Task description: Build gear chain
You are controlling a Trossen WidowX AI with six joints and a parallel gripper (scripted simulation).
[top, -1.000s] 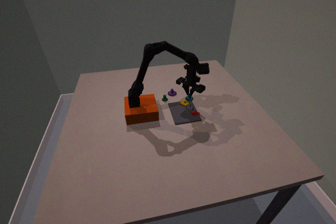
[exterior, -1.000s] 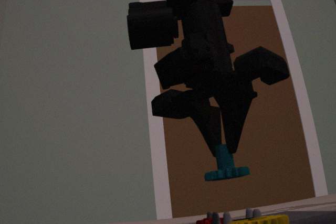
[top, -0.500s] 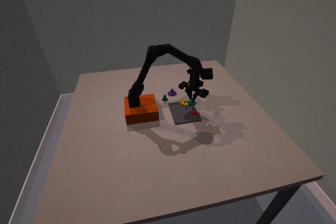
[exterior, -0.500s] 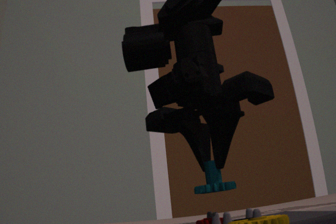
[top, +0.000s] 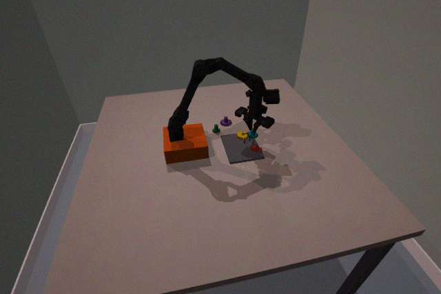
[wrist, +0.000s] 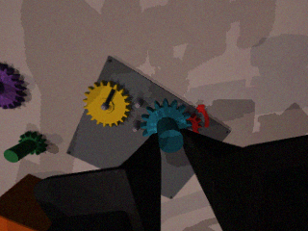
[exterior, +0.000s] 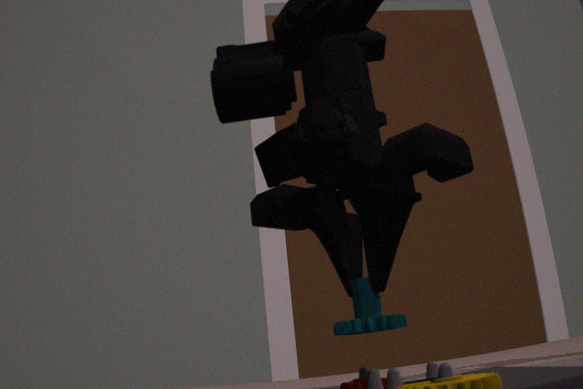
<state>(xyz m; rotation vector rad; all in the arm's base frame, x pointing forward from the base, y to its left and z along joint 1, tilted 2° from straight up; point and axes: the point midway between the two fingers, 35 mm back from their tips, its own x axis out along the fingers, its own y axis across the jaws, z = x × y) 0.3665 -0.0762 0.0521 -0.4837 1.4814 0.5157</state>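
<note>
My gripper tip is 7 cm above the red gear and 4 cm to the left of it. From my gripper tip the other things lie so: green gear 16 cm to the left, 14 cm behind, 7 cm below; then teal gear 1 cm below; then yellow gear 7 cm to the left, 7 cm below, 2 cm behind.
</note>
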